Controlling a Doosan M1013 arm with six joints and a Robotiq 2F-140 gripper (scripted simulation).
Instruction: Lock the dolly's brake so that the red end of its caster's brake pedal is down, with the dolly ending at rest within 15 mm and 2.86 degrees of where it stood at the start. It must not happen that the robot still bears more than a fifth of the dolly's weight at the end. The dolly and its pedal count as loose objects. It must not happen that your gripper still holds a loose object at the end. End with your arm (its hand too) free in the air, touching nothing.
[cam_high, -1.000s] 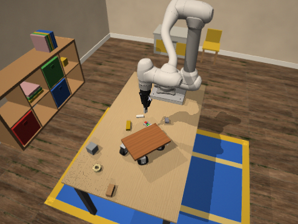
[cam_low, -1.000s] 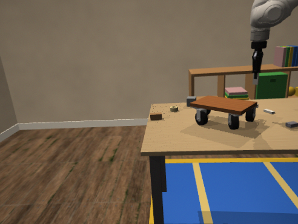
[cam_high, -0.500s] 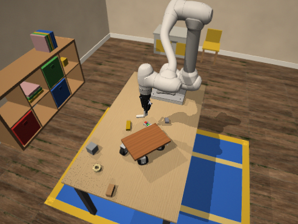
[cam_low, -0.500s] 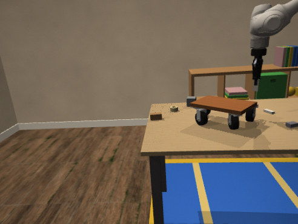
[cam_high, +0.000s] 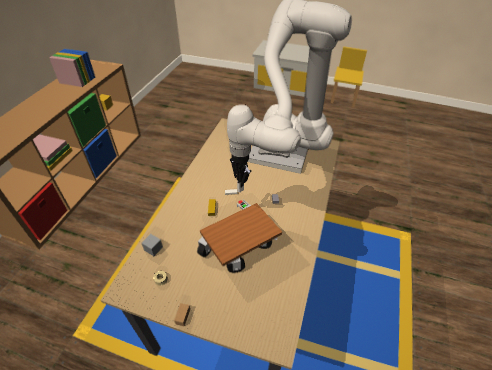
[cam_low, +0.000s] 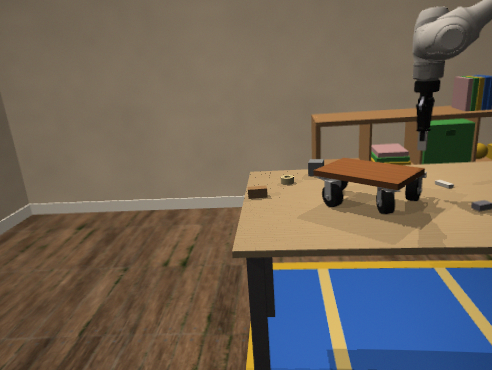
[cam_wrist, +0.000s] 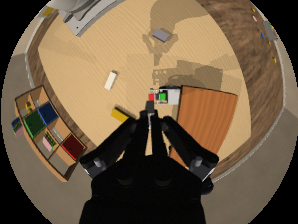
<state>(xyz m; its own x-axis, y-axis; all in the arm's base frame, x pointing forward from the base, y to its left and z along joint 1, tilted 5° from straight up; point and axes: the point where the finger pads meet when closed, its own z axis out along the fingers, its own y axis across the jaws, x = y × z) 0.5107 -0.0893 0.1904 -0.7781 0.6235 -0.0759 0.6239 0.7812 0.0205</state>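
The brake pedal lies 1 cm ahead of my hand, 1 cm to the left of it and 12 cm below it. Round my hand: white bar: 13 cm behind, 8 cm to the right, 19 cm below; small grey block: 13 cm behind, 16 cm to the left, 19 cm below; yellow block: 15 cm to the right, 19 cm below.
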